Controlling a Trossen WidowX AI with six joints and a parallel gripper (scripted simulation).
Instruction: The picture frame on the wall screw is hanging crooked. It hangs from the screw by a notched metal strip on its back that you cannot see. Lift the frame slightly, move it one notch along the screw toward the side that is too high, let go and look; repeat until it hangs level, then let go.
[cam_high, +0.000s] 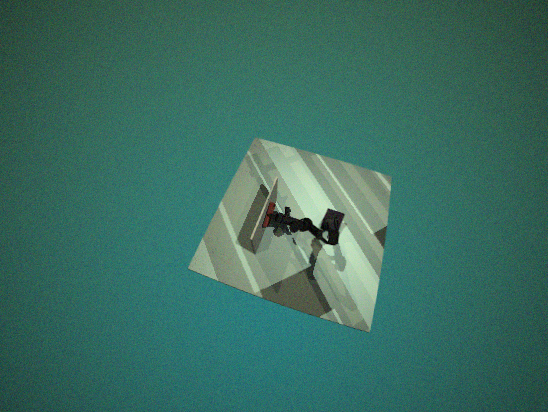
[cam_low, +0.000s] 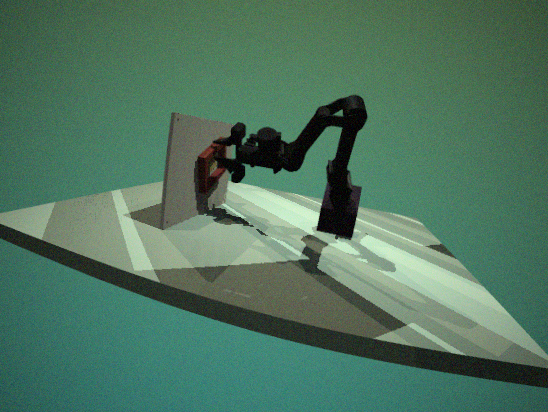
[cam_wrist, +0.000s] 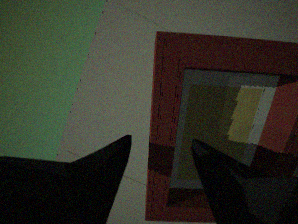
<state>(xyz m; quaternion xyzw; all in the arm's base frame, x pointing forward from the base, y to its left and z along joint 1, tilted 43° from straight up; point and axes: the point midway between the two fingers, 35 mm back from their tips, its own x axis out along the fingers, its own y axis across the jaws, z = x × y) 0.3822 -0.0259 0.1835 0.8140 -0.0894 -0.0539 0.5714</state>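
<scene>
My gripper tip is now 1 cm short of the red picture frame, 2 cm to the left of it and 5 cm above it. The rest, counted from my gripper tip: grey wall panel (2 cm ahead, 1 cm to the right, 6 cm below).
</scene>
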